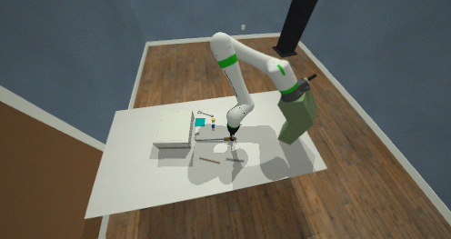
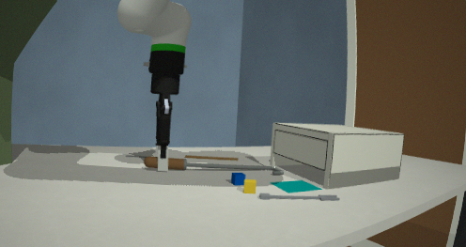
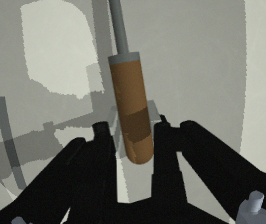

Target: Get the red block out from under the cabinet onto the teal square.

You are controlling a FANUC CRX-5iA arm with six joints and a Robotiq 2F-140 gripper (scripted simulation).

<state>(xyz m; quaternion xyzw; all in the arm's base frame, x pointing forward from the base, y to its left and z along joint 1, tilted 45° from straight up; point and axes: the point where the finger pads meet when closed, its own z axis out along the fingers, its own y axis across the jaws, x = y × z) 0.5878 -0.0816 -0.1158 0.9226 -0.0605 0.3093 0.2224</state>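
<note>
Right now my hand is 120 mm short of the blue block, 180 mm to the left of it and 30 mm above it. The rest, counted from my hand: thin wooden stick (230 mm ahead, 110 mm to the left, 30 mm below); hooked tool (130 mm ahead, 80 mm to the right, 20 mm below); grey rod (30 mm ahead, 180 mm to the left, 40 mm below).
</note>
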